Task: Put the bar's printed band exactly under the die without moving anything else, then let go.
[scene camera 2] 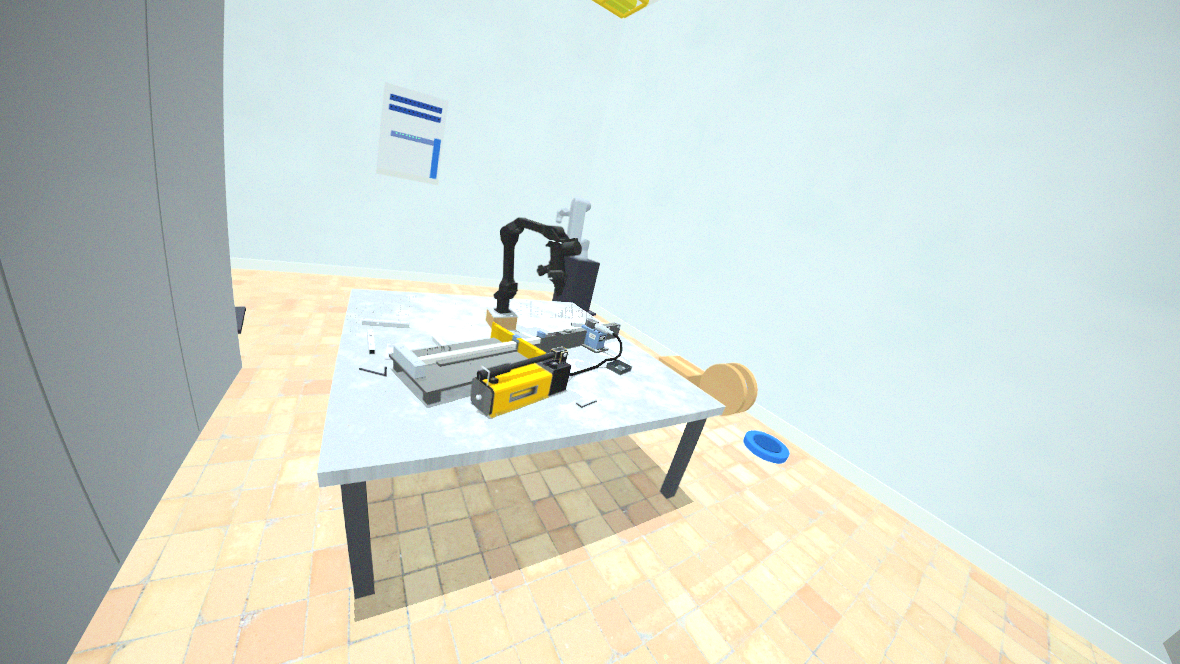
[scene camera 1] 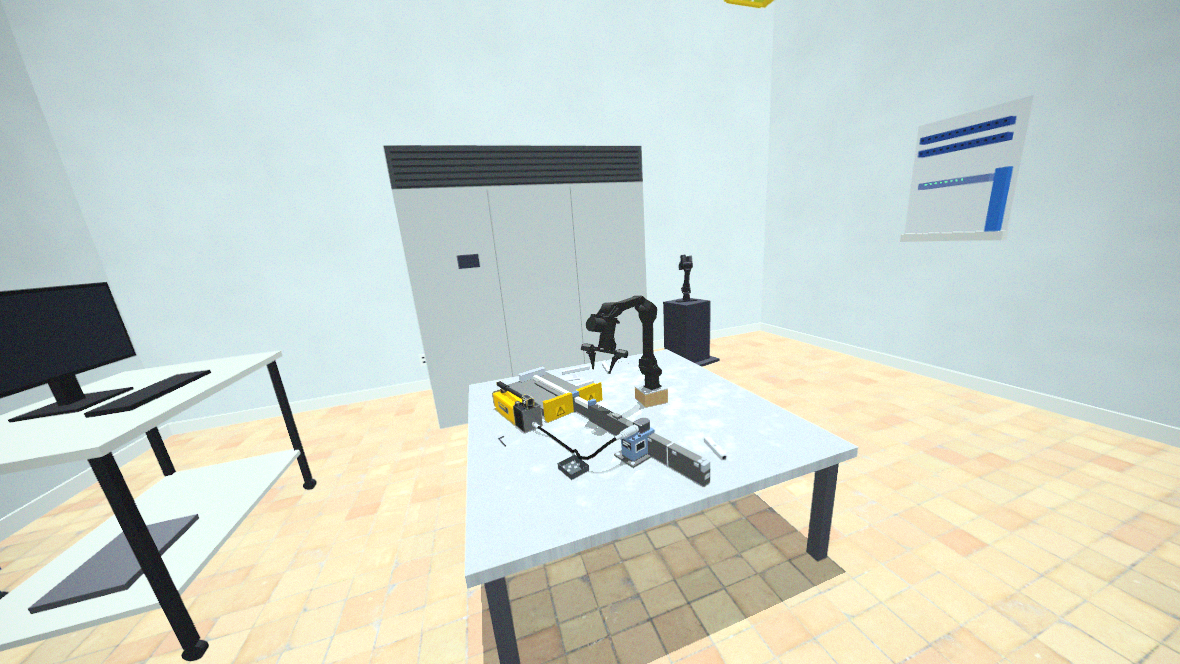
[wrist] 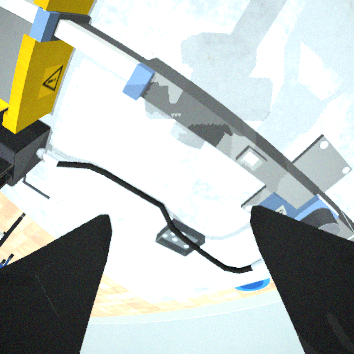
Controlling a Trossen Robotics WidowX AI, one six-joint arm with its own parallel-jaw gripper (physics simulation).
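Seen in the pictures: gripper, fingertip midpoint: (scene camera 2: 559, 295) (scene camera 1: 601, 371) (wrist: 180, 219); arm's base, link origin: (scene camera 2: 502, 310) (scene camera 1: 652, 386).
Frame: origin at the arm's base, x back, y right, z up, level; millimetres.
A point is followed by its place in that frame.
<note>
A long grey rail (scene camera 1: 689, 462) {x -273, y -514, z -9 mm} (scene camera 2: 562, 337) {x -330, y -112, z -7 mm} (wrist: 270, 175) {x -303, y -195, z 7 mm} crosses the table, with a small pale square frame (wrist: 250, 157) {x -307, y -157, z 2 mm} on it. A white bar-like strip (scene camera 1: 552, 385) {x -378, y 323, z 1 mm} (scene camera 2: 478, 351) {x -381, y 302, z -5 mm} (wrist: 95, 47) {x -336, y 69, z 2 mm} lies in line with it; a blue block (wrist: 138, 80) {x -325, y 4, z 25 mm} is at its near end in the wrist view. A blue station (scene camera 1: 636, 445) {x -352, y -343, z -7 mm} (scene camera 2: 595, 336) {x -360, y -283, z -3 mm} (wrist: 275, 201) {x -336, y -280, z -36 mm} stands at the rail, partly behind a finger in the wrist view. I cannot tell the die or the printed band for certain. My gripper (scene camera 1: 601, 369) {x -311, y -63, z 173 mm} (wrist: 180, 219) {x -311, y -63, z 173 mm} is open and empty, high above the table.
Yellow guards (scene camera 1: 557, 407) {x -446, y 117, z -17 mm} (wrist: 37, 85) {x -432, y 118, z -7 mm} stand beside the strip. A yellow motor unit (scene camera 1: 505, 406) {x -641, y 253, z -6 mm} (scene camera 2: 521, 391) {x -647, y 294, z -12 mm} has a black cable running past a dark box (scene camera 1: 572, 467) {x -557, y -244, z -66 mm} (scene camera 2: 618, 367) {x -546, y -266, z -67 mm} (wrist: 180, 236) {x -522, y -228, z -29 mm}. A loose white stick (scene camera 1: 714, 448) {x -104, y -464, z -50 mm} lies beside the rail.
</note>
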